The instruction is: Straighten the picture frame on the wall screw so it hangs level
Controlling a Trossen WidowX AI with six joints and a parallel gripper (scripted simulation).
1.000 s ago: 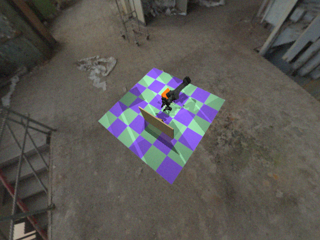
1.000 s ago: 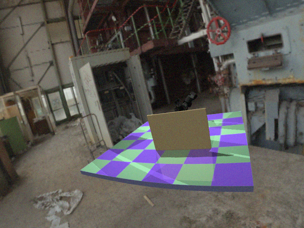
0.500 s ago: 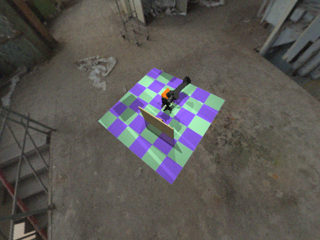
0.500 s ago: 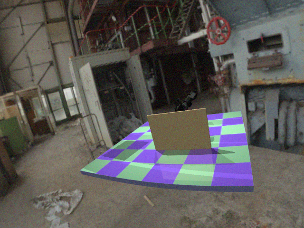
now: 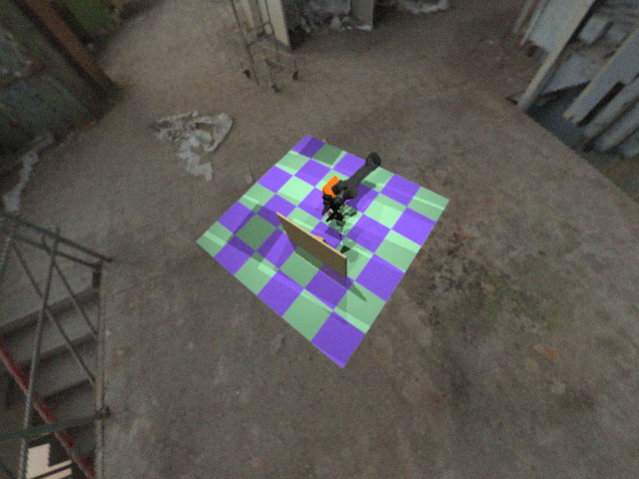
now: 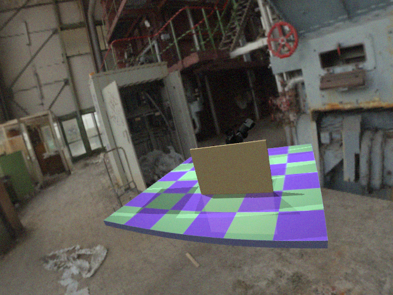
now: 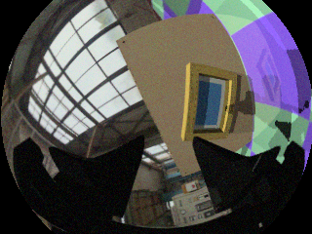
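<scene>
The picture frame lies 110 mm ahead of my gripper tip, 40 mm to the left of it and 110 mm below it. The rest, counted from my gripper tip: tan wall board: 130 mm ahead, 20 mm to the left, 120 mm below.
</scene>
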